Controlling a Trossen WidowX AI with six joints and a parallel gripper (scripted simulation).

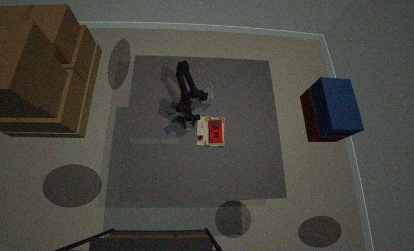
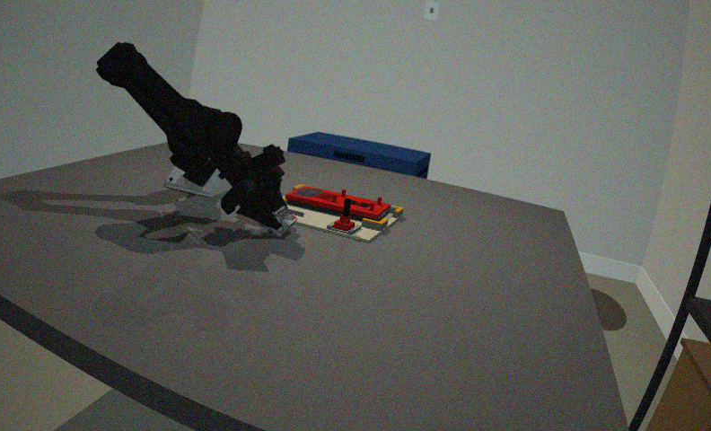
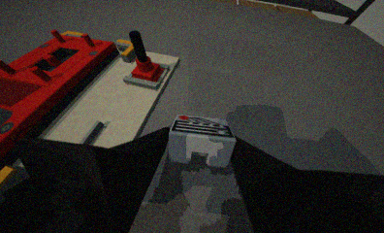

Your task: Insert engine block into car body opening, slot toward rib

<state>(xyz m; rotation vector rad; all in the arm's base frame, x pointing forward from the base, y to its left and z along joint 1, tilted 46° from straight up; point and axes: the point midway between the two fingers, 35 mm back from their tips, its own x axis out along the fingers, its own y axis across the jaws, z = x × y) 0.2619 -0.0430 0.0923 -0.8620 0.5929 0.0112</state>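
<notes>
Now: the grey engine block 1 cm behind my gripper tip. From my gripper tip the other things lie so: dark post: 7 cm ahead, 10 cm to the left, 2 cm above.
</notes>
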